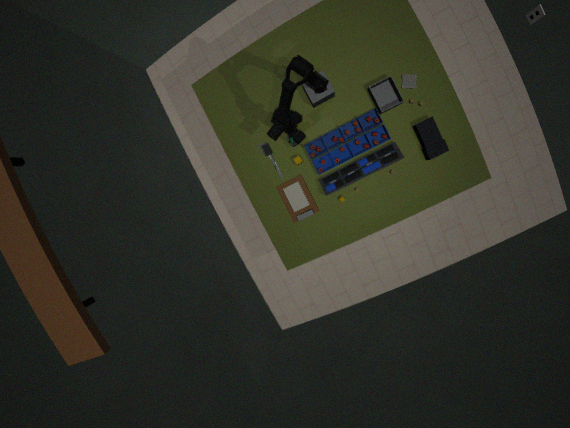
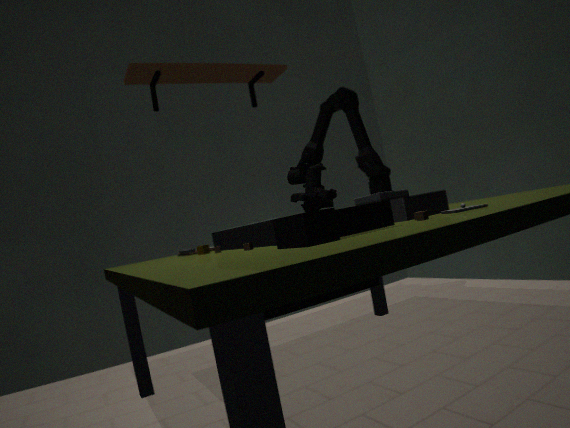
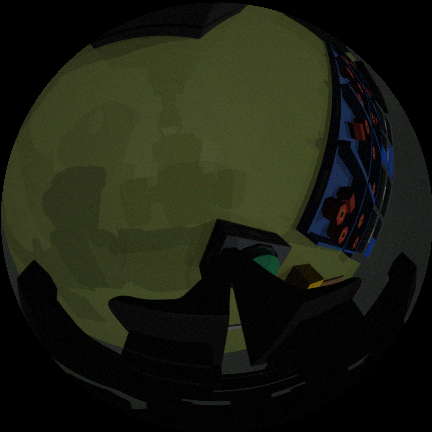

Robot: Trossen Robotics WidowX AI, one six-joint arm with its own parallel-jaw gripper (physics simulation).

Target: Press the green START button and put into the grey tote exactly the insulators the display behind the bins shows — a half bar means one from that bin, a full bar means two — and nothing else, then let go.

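Places are measured from the arm's base along level axes (x ahead, y left, z up), in millimetres.
Pixels of known places: gripper, fingertip midpoint: (image 1: 293, 134) (image 3: 228, 253); arm's base, origin of the base link: (image 1: 319, 86) (image 2: 382, 193).
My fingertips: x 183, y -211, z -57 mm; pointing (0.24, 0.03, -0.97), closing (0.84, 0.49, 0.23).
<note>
Ahead of a thing's pixels: the offset from my fingertips to its middle. "spot": to the spot under its first point.
My gripper (image 1: 293, 139) (image 3: 228, 253) is shut and empty, its fingertips at the green START button @(7 mm right, 27 mm ahead, 7 mm down) (image 3: 266, 263) (image 1: 291, 140) on its small dark box; they partly hide it, and contact is unclear. Blue bins (image 1: 341, 146) (image 3: 345, 170) stand in two rows of four, holding red insulators (image 1: 358, 143) (image 3: 342, 215). Behind them the dark display @(spot: 240 mm left, 300 mm ahead, 16 mm up) (image 1: 351, 173) shows a short blue bar @(137 mm left, 340 mm ahead, 15 mm up) (image 1: 330, 187) low in the leftmost panel. Its third panel from the left has a short bar @(342 mm left, 259 mm ahead, 2 mm down) (image 1: 363, 162) above a longer bar @(349 mm left, 303 mm ahead, 15 mm up) (image 1: 371, 167). The grey tote @(531 mm left, 46 mm back, 1 mm up) (image 1: 386, 95) looks empty.
Yellow cubes @(18 mm right, 144 mm ahead, 7 mm down) (image 1: 298, 160) @(154 mm left, 423 mm ahead, 13 mm down) (image 1: 342, 199), a brush-like tool @(spot: 173 mm right, 28 mm ahead, 7 mm down) (image 1: 266, 149) and a wooden-framed board @(spot: 163 mm right, 272 mm ahead, 20 mm down) (image 1: 281, 189) lie near the bins' left end. A black box @(696 mm left, 240 mm ahead, 2 mm up) (image 1: 431, 138), a grey tile @(682 mm left, 85 mm back, 16 mm down) (image 1: 409, 81) and small tan pieces @(705 mm left, 48 mm ahead, 18 mm down) (image 1: 421, 103) lie at the right.
</note>
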